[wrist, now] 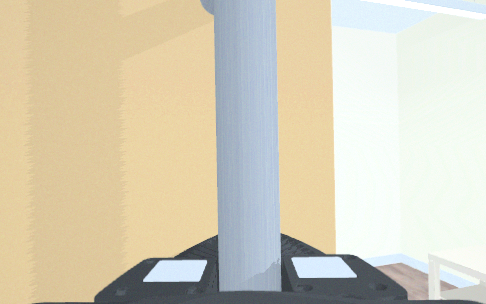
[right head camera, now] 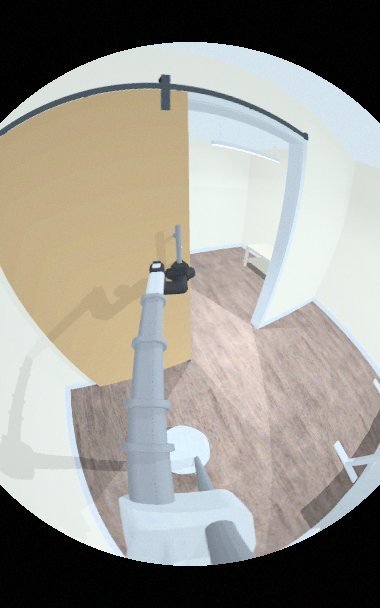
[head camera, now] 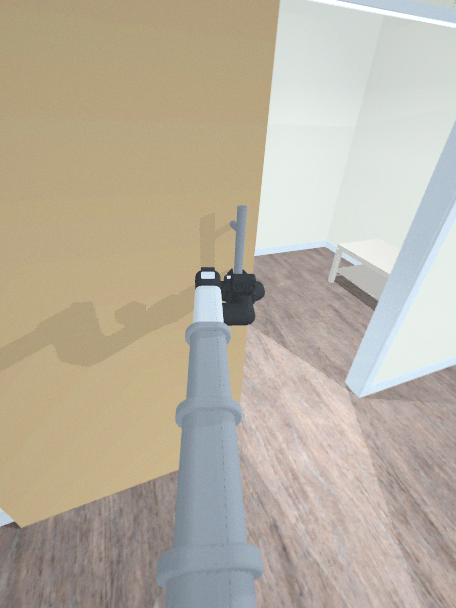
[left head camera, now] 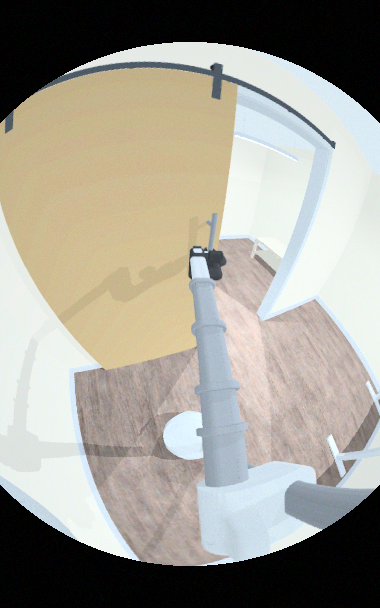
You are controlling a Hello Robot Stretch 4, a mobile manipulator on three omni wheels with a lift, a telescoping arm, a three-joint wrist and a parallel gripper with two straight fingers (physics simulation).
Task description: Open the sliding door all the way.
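Pixels of known places: robot's base, link origin: (right head camera: 182,448) (left head camera: 189,434).
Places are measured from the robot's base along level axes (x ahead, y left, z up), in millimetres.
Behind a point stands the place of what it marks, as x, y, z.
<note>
The sliding door (head camera: 130,150) @(796, 162, 1447) (left head camera: 125,165) @(763, 269, 1546) (right head camera: 100,175) @(783, 204, 1599) (wrist: 165,150) @(860, -48, 1172) is a tan wooden panel hung from a dark rail. It stands to the left of a wide doorway opening. A grey vertical bar handle (head camera: 240,240) @(801, -94, 1240) (left head camera: 213,231) @(802, -97, 1238) (right head camera: 178,245) @(802, -95, 1230) (wrist: 247,140) @(801, -95, 1175) stands out from the door near its right edge. My gripper (head camera: 240,277) @(862, -95, 1113) (left head camera: 212,254) @(862, -95, 1113) (right head camera: 179,266) @(862, -95, 1113) (wrist: 250,252) @(862, -95, 1113) is shut on the handle, with one black finger on each side of the bar in the wrist view. The door's far left edge is partly outside the head views.
The dark overhead rail (left head camera: 145,65) (right head camera: 120,86) @(823, 121, 2049) runs above the door and the opening. The right door frame (head camera: 400,280) @(1268, -996, 844) (left head camera: 300,230) @(1256, -999, 1191) (right head camera: 285,235) @(1234, -1006, 1164) is pale blue. A white table (head camera: 372,255) @(2483, -1621, 422) (left head camera: 267,250) @(2831, -1793, 132) (right head camera: 260,252) @(2433, -1532, 423) stands in the room beyond. My base (left head camera: 182,435) @(3, 58, 187) (right head camera: 187,445) @(35, -47, 187) shows below the arm.
</note>
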